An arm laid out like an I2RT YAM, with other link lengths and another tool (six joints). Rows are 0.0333 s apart.
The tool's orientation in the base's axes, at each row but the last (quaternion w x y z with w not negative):
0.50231, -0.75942, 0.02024, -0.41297
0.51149, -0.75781, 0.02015, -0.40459
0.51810, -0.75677, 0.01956, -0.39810
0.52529, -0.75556, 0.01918, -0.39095
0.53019, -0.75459, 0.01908, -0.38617
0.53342, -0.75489, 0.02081, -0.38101
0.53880, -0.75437, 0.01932, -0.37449
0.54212, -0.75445, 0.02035, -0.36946
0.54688, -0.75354, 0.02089, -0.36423
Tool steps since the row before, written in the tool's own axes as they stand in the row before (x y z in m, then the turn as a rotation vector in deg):
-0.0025, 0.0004, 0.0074, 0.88, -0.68, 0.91
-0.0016, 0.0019, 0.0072, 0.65, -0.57, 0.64
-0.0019, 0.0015, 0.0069, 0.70, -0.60, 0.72
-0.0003, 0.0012, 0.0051, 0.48, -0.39, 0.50
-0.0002, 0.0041, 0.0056, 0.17, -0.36, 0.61
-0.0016, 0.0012, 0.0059, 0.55, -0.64, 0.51
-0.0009, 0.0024, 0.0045, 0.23, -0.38, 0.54
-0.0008, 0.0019, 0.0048, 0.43, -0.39, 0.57
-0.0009, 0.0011, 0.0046, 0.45, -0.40, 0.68
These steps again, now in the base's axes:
0.0033, 0.0064, -0.0030, 0.91, 0.62, 0.92
0.0042, 0.0053, -0.0035, 0.62, 0.47, 0.74
0.0036, 0.0054, -0.0033, 0.70, 0.52, 0.78
0.0034, 0.0036, -0.0019, 0.49, 0.35, 0.52
0.0048, 0.0027, -0.0042, 0.35, 0.56, 0.30
0.0028, 0.0048, -0.0027, 0.45, 0.44, 0.76
0.0029, 0.0030, -0.0031, 0.34, 0.49, 0.36
0.0029, 0.0034, -0.0027, 0.50, 0.43, 0.48
0.0024, 0.0037, -0.0020, 0.57, 0.52, 0.48

